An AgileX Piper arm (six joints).
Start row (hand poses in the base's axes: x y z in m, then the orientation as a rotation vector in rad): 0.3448 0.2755 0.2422 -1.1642 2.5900 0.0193
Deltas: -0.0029 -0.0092 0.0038 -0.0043 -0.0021 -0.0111; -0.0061 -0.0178 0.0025 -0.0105 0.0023 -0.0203; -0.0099 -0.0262 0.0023 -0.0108 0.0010 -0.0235; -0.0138 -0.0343 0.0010 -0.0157 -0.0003 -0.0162; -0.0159 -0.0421 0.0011 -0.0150 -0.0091 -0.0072; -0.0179 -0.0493 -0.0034 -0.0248 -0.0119 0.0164; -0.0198 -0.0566 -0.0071 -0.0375 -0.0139 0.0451; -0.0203 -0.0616 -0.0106 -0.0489 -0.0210 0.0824; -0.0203 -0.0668 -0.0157 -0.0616 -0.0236 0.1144; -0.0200 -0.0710 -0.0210 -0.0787 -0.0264 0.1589; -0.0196 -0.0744 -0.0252 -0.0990 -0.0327 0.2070; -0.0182 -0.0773 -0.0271 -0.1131 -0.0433 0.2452; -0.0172 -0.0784 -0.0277 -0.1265 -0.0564 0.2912; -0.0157 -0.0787 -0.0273 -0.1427 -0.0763 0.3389
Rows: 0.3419 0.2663 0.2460 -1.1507 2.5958 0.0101; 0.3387 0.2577 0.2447 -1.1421 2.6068 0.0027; 0.3349 0.2493 0.2445 -1.1376 2.6075 0.0008; 0.3310 0.2412 0.2432 -1.1485 2.6037 -0.0047; 0.3289 0.2334 0.2433 -1.1575 2.5907 -0.0070; 0.3269 0.2262 0.2388 -1.1906 2.5774 -0.0162; 0.3250 0.2189 0.2351 -1.2314 2.5622 -0.0276; 0.3245 0.2139 0.2316 -1.2809 2.5362 -0.0385; 0.3245 0.2087 0.2265 -1.3251 2.5169 -0.0496; 0.3248 0.2045 0.2212 -1.3863 2.4895 -0.0638; 0.3252 0.2011 0.2170 -1.4512 2.4559 -0.0835; 0.3266 0.1982 0.2151 -1.4993 2.4229 -0.0995; 0.3276 0.1971 0.2145 -1.5550 2.3809 -0.1143; 0.3291 0.1968 0.2149 -1.6099 2.3312 -0.1360
